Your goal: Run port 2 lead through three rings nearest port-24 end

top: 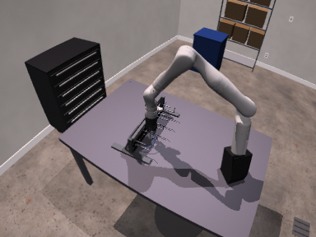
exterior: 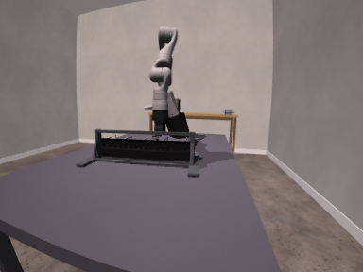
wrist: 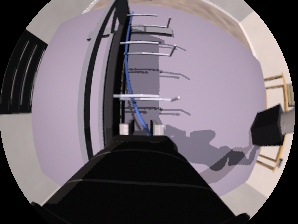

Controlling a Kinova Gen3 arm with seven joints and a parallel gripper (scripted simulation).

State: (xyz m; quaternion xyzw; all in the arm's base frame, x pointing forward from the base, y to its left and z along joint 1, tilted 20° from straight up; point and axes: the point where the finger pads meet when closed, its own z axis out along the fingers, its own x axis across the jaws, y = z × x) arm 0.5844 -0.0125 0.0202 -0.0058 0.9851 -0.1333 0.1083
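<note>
The black rack is 6 cm ahead of my hand, 5 cm to the right of it and 1 cm below it.
</note>
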